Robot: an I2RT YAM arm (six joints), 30 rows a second.
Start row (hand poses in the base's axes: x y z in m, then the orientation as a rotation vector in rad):
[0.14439 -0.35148 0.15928 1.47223 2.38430 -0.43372]
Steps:
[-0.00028 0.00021 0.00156 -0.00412 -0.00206 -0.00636]
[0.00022 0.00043 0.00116 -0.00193 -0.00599 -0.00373]
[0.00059 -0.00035 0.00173 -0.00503 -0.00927 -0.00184]
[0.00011 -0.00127 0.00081 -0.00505 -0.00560 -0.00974]
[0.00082 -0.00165 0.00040 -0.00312 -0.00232 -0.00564]
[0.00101 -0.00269 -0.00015 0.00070 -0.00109 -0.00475]
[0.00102 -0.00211 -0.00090 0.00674 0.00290 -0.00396]
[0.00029 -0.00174 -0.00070 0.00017 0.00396 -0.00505]
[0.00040 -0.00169 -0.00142 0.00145 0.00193 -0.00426]
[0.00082 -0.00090 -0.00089 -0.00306 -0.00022 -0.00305]
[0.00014 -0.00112 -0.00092 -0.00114 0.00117 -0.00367]
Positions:
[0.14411 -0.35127 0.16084 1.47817 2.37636 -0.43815]
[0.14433 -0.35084 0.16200 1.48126 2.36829 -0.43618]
[0.14492 -0.35119 0.16373 1.48021 2.35718 -0.43447]
[0.14503 -0.35246 0.16454 1.48934 2.34381 -0.43782]
[0.14585 -0.35411 0.16494 1.49462 2.33665 -0.44074]
[0.14686 -0.35680 0.16479 1.50066 2.33312 -0.44025]
[0.14788 -0.35891 0.16389 1.50894 2.33651 -0.43628]
[0.14817 -0.36065 0.16319 1.51573 2.33630 -0.44074]
[0.14857 -0.36234 0.16177 1.52188 2.33577 -0.44185]
[0.14939 -0.36324 0.16088 1.52423 2.33185 -0.44578]
[0.14953 -0.36436 0.15996 1.52838 2.32965 -0.44895]

